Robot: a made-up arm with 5 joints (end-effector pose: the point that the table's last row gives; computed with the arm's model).
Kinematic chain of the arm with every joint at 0, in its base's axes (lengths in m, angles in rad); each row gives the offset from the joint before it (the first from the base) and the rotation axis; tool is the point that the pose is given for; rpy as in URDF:
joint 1: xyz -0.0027 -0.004 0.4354 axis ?
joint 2: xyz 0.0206 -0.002 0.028 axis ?
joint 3: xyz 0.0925 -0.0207 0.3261 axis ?
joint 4: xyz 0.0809 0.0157 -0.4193 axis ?
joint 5: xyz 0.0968 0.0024 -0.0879 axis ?
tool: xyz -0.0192 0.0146 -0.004 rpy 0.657 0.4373 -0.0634
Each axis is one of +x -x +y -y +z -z.
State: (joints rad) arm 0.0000 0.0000 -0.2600 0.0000 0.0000
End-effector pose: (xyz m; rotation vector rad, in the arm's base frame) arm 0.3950 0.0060 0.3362 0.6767 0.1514 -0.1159
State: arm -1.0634 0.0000 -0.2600 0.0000 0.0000
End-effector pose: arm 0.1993 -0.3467 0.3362 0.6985 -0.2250 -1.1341
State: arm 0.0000 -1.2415 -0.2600 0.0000 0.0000
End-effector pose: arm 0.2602 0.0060 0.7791 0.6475 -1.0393 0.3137
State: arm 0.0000 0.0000 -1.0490 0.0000 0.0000
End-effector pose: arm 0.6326 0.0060 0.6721 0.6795 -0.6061 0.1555
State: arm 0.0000 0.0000 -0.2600 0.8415 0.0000
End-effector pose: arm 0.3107 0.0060 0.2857 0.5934 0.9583 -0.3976
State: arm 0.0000 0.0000 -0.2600 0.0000 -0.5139
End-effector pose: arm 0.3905 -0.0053 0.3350 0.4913 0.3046 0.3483
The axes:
joint 1: +z
joint 2: +y
joint 3: +y
joint 4: +y
joint 5: -z

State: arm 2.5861 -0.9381 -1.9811 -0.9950 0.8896
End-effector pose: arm 0.2479 -0.1825 1.1564 -1.8723 -0.2175 0.2496
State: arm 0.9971 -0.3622 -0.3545 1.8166 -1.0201
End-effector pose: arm 0.1603 0.2238 0.4302 -0.1047 2.0433 1.1527
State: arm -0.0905 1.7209 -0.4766 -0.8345 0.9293
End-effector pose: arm 0.0094 0.0145 -0.0109 0.6013 0.3881 -1.3232
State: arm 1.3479 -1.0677 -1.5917 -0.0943 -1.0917
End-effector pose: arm -0.0174 -0.1364 1.2241 0.5452 -2.2385 1.3691
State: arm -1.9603 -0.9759 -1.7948 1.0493 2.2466
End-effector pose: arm 0.0168 0.0402 1.2755 -0.4833 2.5221 0.6055
